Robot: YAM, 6 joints.
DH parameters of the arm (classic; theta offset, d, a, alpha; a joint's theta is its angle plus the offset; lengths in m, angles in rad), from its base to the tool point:
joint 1: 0 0.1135 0.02 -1.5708
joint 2: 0 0 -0.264 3.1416
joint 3: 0.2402 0 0.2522 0
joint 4: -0.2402 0 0.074 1.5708
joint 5: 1.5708 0 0 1.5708
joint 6: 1.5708 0.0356 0 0
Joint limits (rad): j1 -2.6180..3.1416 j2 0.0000..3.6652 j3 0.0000..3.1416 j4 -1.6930..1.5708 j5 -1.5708..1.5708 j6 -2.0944..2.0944
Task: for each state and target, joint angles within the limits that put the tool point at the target. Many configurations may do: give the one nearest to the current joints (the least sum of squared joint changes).
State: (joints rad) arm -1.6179 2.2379 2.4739 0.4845 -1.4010 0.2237
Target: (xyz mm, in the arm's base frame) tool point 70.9 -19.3 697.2
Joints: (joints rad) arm -0.7715 1.6414 2.7950 0.6720 -1.5566 0.2237
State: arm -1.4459 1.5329 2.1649 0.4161 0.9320 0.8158
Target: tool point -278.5 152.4 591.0
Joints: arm -0.6016 0.6732 2.3147 0.5521 1.1164 0.8158
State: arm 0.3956 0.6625 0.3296 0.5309 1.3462 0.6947
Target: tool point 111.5 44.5 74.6
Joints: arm 0.6553 1.2479 0.0000 0.2085 1.1620 0.6947
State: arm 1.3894 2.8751 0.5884 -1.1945 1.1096 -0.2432
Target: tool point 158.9 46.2 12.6
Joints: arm 0.4865 2.5132 0.7600 -1.3383 1.2217 -0.2432
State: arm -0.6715 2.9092 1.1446 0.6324 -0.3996 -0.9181
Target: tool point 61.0 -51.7 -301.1
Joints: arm -0.8347 3.5636 1.1205 0.5662 -0.2993 -0.9181
